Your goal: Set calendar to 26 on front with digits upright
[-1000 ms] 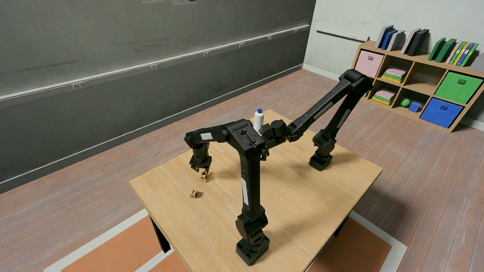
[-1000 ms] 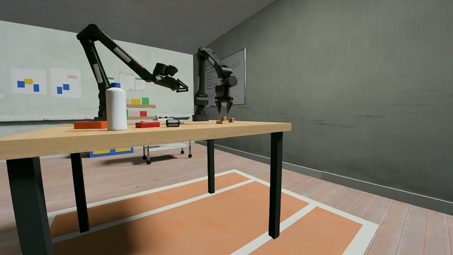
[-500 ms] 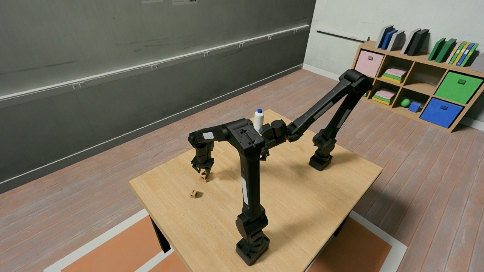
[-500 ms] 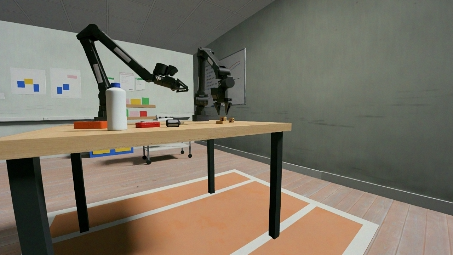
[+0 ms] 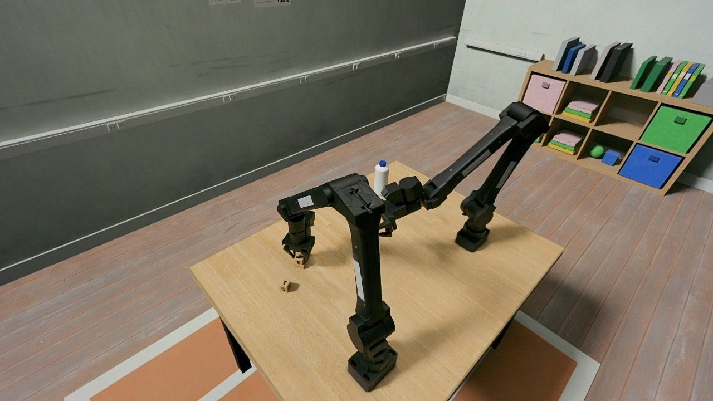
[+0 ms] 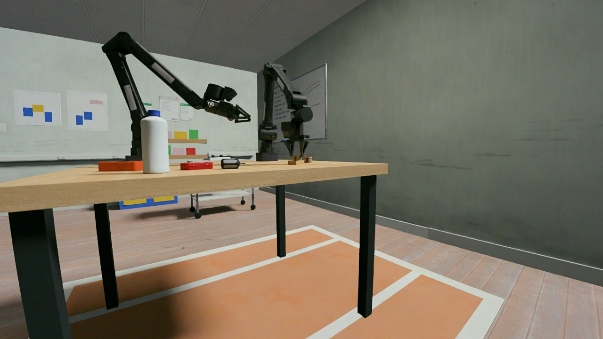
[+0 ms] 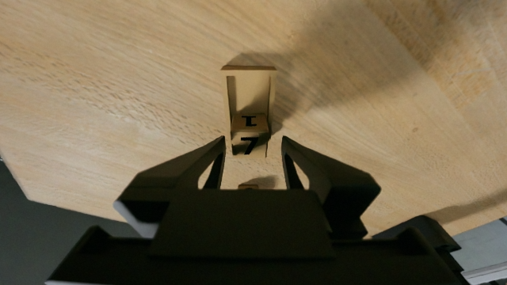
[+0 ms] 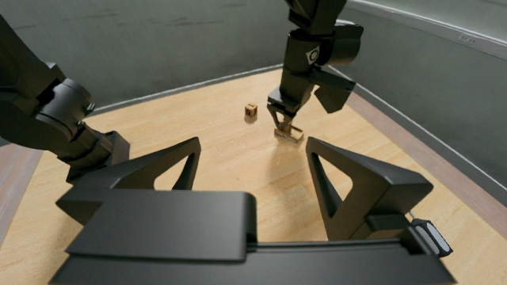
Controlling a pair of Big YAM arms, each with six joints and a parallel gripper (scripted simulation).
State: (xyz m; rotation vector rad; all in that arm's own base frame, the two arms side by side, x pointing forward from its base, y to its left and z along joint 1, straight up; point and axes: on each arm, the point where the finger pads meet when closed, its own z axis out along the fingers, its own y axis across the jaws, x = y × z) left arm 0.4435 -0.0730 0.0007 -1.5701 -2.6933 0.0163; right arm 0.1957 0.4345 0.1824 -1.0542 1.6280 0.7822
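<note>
My left gripper is now 3 cm above the wooden tray, 2 cm to the left of it and 1 cm short of it. Round my left hand: black device: 34 cm to the right, 6 cm ahead, 2 cm below; white bottle: 57 cm to the right, 5 cm ahead, 4 cm above.
</note>
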